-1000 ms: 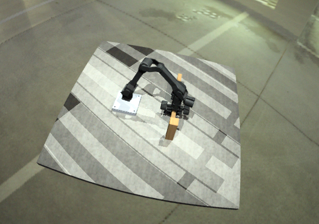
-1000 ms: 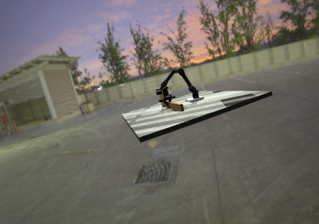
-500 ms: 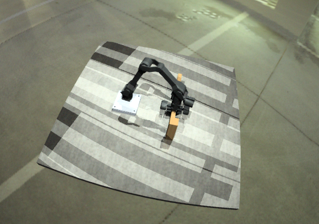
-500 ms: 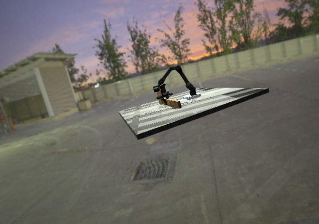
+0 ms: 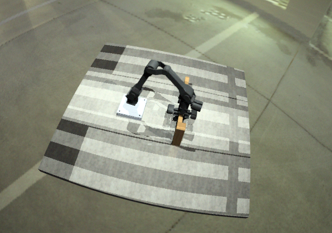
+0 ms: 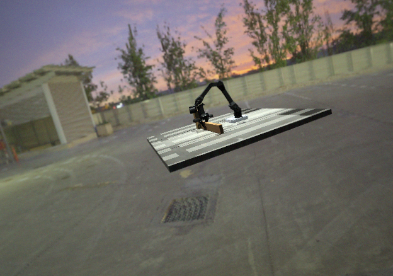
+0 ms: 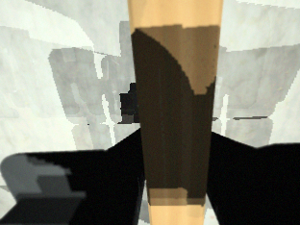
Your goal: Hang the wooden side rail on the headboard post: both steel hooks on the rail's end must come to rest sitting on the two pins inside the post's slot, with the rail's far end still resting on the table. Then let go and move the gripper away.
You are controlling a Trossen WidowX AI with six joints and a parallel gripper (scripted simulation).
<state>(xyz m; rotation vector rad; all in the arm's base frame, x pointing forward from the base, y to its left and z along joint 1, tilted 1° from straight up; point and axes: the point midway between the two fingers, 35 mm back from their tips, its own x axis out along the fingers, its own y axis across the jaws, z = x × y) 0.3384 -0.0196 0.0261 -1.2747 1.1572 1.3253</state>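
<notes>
Right now the wooden headboard post is 3 cm ahead of my gripper tip, 15 cm to the right of it and 6 cm above it.
</notes>
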